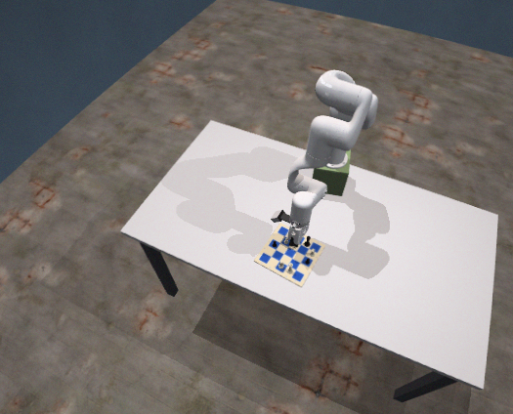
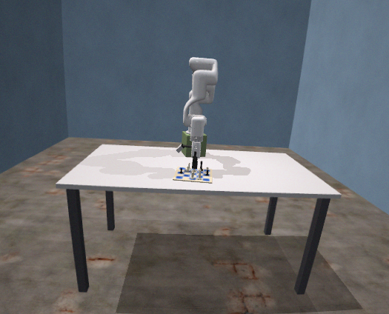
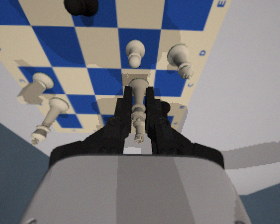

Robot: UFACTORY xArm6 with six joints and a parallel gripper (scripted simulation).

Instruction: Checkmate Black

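Now: hand 5 cm to the right of the tall black piece, 2 cm past it and 1 cm above it. Also, from my hand: cream chessboard 5 cm below, 4 cm ahead, 1 cm to the right.
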